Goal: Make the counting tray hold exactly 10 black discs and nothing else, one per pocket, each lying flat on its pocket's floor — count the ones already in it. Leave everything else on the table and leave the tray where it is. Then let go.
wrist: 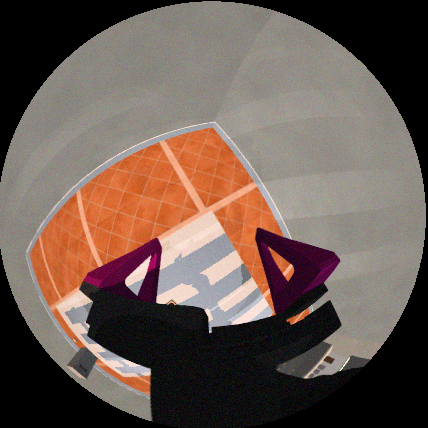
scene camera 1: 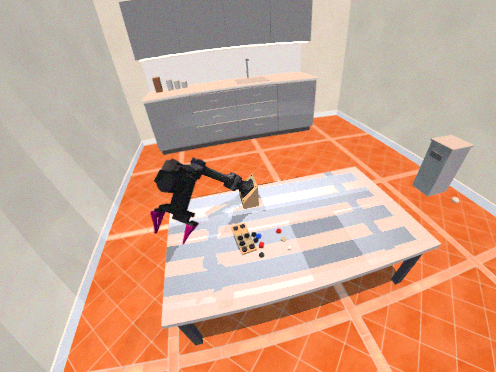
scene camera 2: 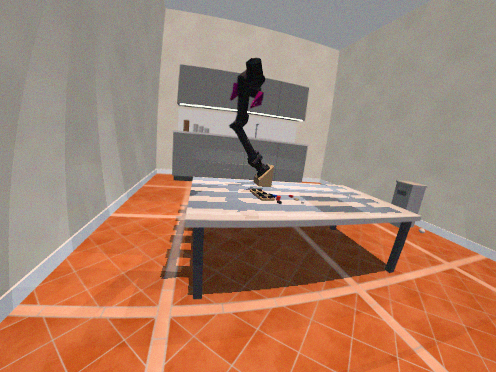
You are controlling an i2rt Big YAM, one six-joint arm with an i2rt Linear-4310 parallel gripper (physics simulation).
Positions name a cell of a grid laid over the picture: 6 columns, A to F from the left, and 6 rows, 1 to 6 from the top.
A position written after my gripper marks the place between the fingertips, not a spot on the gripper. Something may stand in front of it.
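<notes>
Gripper (scene camera 1: C4), same gripper (wrist: C4): open, holding nothing.
</notes>
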